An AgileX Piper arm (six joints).
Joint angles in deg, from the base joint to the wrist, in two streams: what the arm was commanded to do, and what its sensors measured. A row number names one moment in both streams.
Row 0, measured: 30.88, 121.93, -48.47, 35.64, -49.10, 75.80
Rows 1 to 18, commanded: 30.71, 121.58, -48.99, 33.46, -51.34, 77.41; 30.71, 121.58, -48.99, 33.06, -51.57, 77.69; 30.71, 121.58, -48.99, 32.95, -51.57, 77.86; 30.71, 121.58, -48.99, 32.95, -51.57, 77.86; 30.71, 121.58, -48.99, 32.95, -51.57, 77.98; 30.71, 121.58, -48.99, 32.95, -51.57, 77.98; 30.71, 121.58, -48.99, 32.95, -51.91, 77.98; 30.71, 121.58, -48.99, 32.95, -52.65, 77.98; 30.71, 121.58, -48.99, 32.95, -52.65, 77.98; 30.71, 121.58, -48.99, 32.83, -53.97, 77.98; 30.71, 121.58, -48.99, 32.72, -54.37, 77.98; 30.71, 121.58, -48.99, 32.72, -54.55, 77.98; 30.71, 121.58, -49.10, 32.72, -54.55, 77.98; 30.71, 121.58, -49.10, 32.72, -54.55, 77.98; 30.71, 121.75, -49.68, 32.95, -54.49, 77.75; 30.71, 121.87, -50.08, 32.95, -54.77, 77.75; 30.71, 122.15, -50.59, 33.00, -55.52, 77.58; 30.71, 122.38, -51.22, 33.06, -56.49, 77.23
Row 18, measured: 31.00, 122.38, -48.93, 34.43, -50.76, 78.21
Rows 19 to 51, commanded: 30.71, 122.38, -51.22, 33.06, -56.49, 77.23; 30.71, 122.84, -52.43, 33.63, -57.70, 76.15; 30.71, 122.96, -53.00, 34.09, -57.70, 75.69; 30.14, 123.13, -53.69, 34.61, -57.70, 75.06; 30.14, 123.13, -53.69, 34.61, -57.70, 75.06; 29.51, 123.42, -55.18, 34.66, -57.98, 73.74; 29.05, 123.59, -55.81, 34.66, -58.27, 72.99; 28.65, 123.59, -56.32, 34.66, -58.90, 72.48; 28.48, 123.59, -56.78, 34.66, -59.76, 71.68; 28.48, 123.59, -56.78, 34.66, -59.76, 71.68; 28.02, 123.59, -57.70, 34.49, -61.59, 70.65; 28.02, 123.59, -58.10, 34.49, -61.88, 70.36; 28.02, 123.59, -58.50, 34.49, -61.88, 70.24; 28.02, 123.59, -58.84, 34.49, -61.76, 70.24; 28.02, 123.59, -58.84, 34.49, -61.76, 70.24; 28.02, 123.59, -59.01, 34.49, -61.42, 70.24; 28.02, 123.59, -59.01, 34.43, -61.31, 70.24; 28.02, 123.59, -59.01, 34.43, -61.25, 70.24; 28.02, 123.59, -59.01, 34.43, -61.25, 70.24; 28.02, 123.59, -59.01, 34.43, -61.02, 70.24; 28.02, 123.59, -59.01, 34.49, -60.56, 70.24; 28.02, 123.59, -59.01, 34.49, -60.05, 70.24; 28.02, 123.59, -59.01, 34.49, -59.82, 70.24; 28.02, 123.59, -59.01, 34.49, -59.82, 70.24; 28.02, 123.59, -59.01, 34.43, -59.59, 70.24; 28.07, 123.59, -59.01, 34.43, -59.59, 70.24; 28.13, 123.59, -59.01, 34.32, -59.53, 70.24; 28.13, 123.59, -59.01, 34.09, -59.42, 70.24; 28.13, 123.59, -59.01, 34.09, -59.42, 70.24; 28.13, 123.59, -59.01, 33.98, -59.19, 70.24; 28.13, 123.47, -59.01, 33.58, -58.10, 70.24; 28.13, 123.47, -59.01, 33.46, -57.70, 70.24; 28.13, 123.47, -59.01, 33.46, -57.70, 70.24
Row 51, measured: 30.54, 124.10, -53.86, 39.53, -46.01, 71.10
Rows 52 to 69, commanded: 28.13, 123.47, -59.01, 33.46, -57.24, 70.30; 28.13, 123.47, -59.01, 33.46, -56.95, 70.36; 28.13, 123.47, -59.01, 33.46, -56.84, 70.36; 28.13, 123.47, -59.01, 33.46, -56.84, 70.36; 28.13, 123.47, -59.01, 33.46, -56.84, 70.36; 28.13, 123.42, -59.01, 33.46, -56.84, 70.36; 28.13, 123.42, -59.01, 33.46, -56.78, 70.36; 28.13, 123.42, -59.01, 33.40, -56.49, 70.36; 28.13, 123.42, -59.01, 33.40, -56.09, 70.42; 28.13, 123.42, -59.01, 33.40, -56.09, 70.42; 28.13, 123.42, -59.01, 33.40, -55.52, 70.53; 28.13, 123.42, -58.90, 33.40, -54.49, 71.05; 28.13, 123.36, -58.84, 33.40, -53.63, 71.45; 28.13, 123.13, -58.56, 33.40, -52.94, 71.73; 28.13, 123.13, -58.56, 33.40, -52.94, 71.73; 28.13, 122.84, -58.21, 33.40, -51.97, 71.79; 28.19, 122.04, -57.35, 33.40, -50.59, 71.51; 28.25, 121.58, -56.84, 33.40, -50.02, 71.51
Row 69, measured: 29.91, 123.13, -53.86, 38.85, -42.86, 71.79
